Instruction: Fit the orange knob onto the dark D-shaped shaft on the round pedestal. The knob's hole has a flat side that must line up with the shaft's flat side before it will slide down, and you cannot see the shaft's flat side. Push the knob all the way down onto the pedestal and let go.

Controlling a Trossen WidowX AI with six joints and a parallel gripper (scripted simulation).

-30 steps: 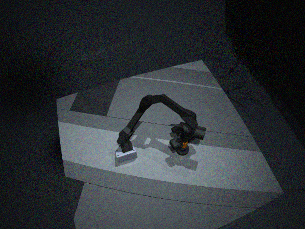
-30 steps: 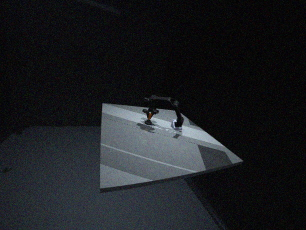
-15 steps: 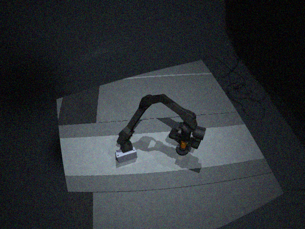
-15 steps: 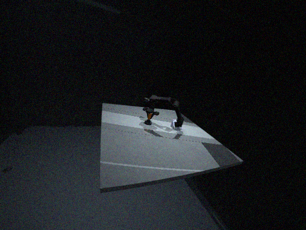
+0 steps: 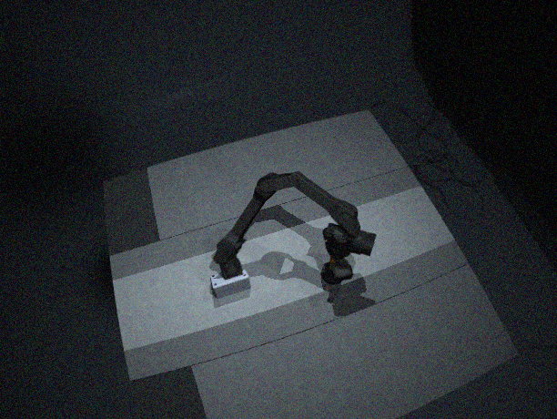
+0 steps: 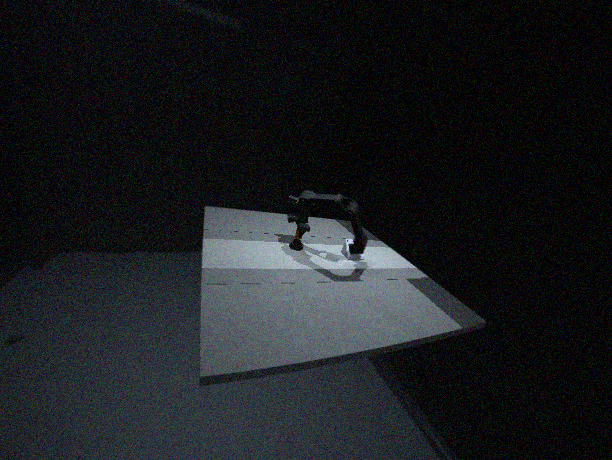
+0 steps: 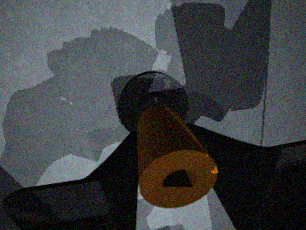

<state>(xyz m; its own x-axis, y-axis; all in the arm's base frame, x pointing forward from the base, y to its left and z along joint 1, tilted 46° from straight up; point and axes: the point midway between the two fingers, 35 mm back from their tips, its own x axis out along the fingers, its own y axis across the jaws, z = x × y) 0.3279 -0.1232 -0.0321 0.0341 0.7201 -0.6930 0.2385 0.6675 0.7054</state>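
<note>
Now: the orange knob 20 mm above my gripper tip. Also, from my gripper tip: dark round pedestal (40 mm below).
</note>
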